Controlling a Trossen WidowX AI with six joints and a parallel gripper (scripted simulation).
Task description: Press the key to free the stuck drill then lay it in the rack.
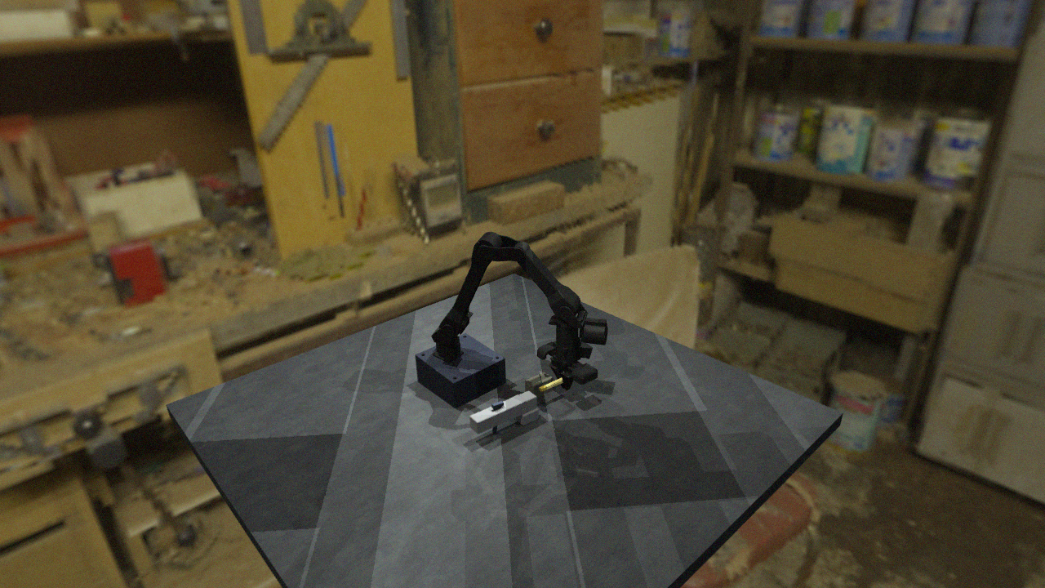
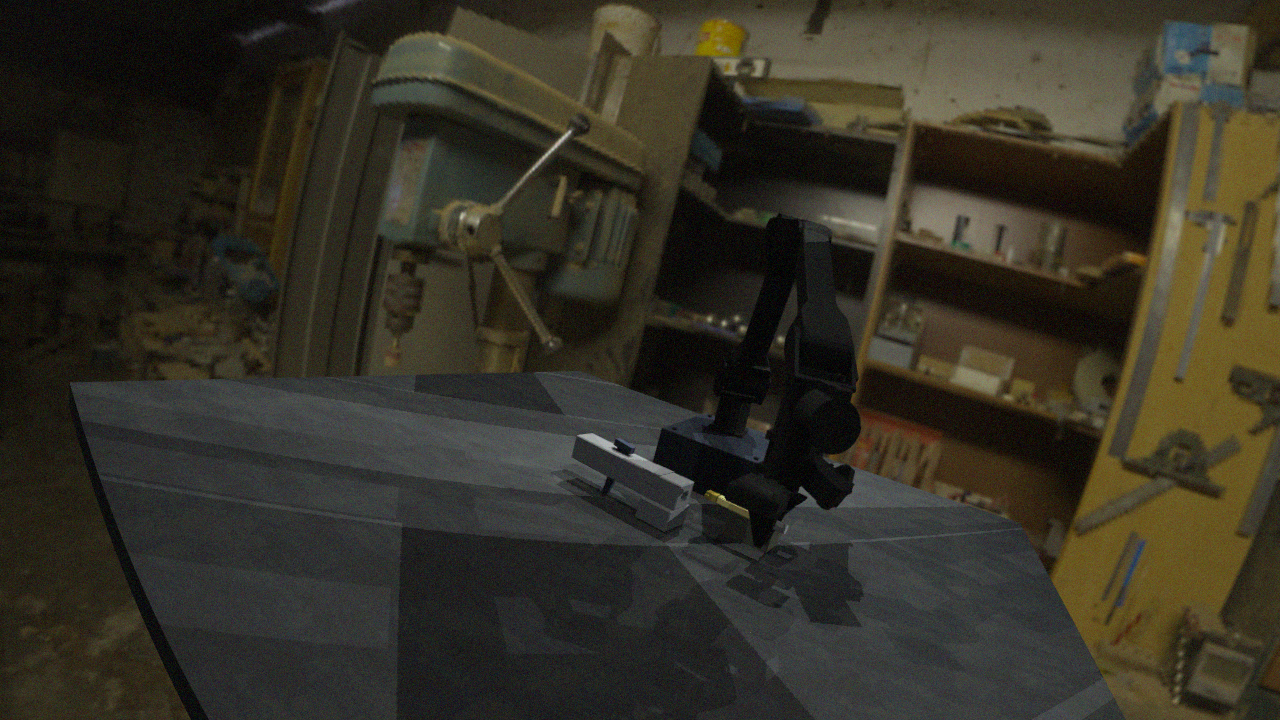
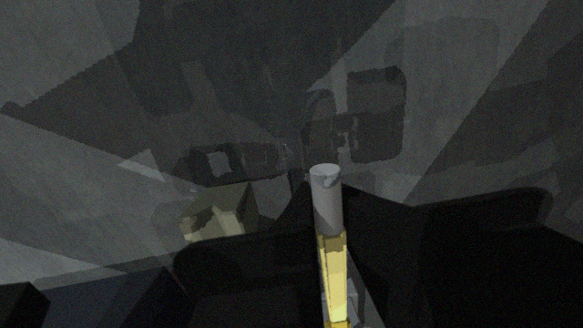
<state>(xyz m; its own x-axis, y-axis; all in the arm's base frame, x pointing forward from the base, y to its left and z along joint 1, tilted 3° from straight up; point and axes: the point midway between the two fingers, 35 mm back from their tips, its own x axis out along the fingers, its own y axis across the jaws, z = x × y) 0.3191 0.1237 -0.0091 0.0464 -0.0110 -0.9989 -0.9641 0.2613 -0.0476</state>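
Right now the drill is 40 mm to the right of my gripper tip, 30 mm above it and 10 mm behind it. Also, from my gripper tip: small dark key: 220 mm to the right, 60 mm behind, 20 mm above; rack: 80 mm behind, 20 mm to the right, 10 mm below.
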